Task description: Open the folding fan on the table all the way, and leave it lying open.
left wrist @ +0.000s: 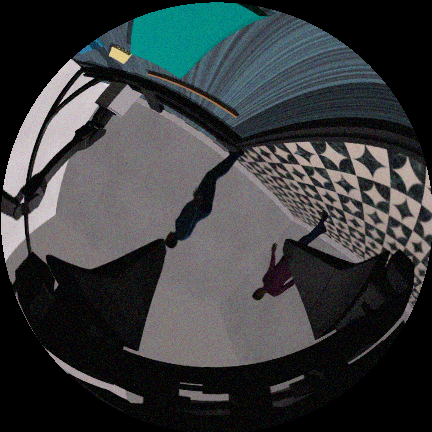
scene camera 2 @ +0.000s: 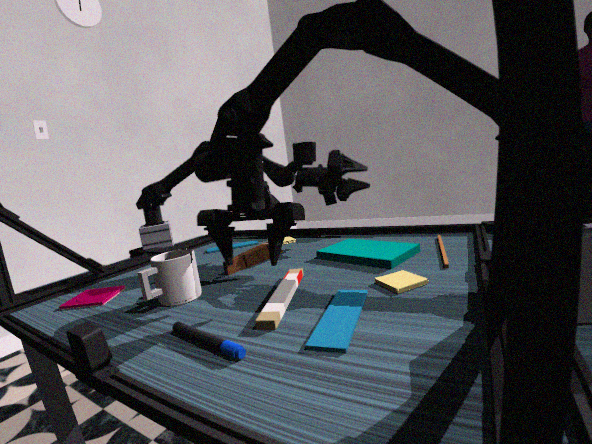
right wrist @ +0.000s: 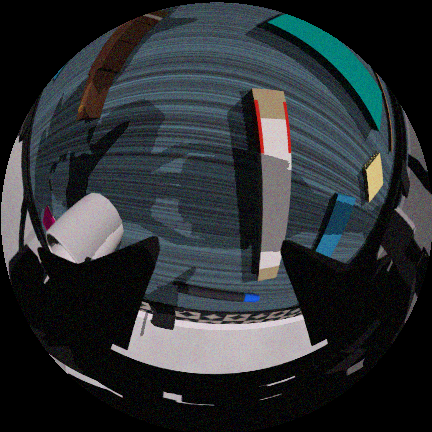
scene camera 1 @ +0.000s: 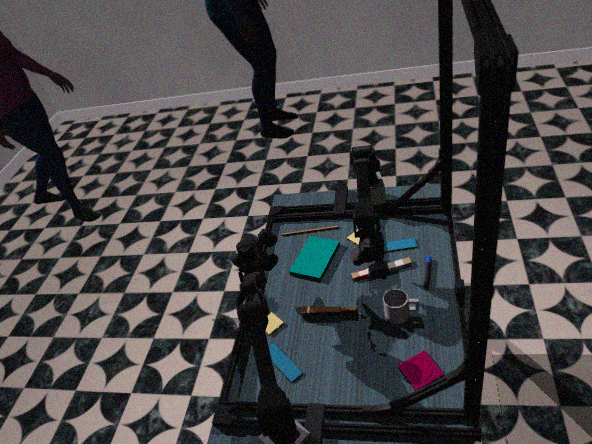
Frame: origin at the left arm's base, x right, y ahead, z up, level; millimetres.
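Seen in the pictures: left gripper, between the fingertips: (left wrist: 226,245) (scene camera 2: 368,177) (scene camera 1: 256,236); right gripper, between the fingertips: (scene camera 2: 251,265) (right wrist: 221,245); left arm's base, origin of its link: (scene camera 2: 154,224) (scene camera 1: 284,434); right arm's base, origin of its link: (left wrist: 107,109) (scene camera 1: 369,180).
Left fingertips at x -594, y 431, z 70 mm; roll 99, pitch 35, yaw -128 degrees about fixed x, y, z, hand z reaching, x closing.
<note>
Offsets run from my left fingertips to a thing's top centre. "*": to the spot under its first point.
A brown wooden bundle {dz -137, dx +353, dy -9 mm} (scene camera 1: 329,310) (scene camera 2: 249,258) (right wrist: 111,66), which looks like the fan, lies folded on the table's middle. A thin light band crosses near its left end in scene camera 1. My right gripper (scene camera 1: 371,265) (scene camera 2: 251,263) (right wrist: 221,245) is open and points down, in the air between the mug and a white bar; nothing is between its fingers. It is apart from the fan. My left gripper (scene camera 1: 274,249) (scene camera 2: 368,177) (left wrist: 226,246) is open and empty, held level above the table's left side in scene camera 1. The fan does not show in the left wrist view.
A white bar with tan ends {dz -155, dx +372, dy +246 mm} (scene camera 1: 395,266) (scene camera 2: 283,296) (right wrist: 276,190) and a mug {* dz -84, dx +566, dy +94 mm} (scene camera 1: 397,307) (scene camera 2: 181,280) (right wrist: 92,225) lie near the right gripper. A teal book {dz -151, dx +129, dy +144 mm} (scene camera 1: 315,257) (scene camera 2: 367,251) lies behind the fan. Around are a marker {dz -153, dx +513, dy +330 mm} (scene camera 1: 427,272), blue strips, yellow pads, a pencil and a magenta square {* dz -161, dx +723, dy -9 mm} (scene camera 1: 420,370).
</note>
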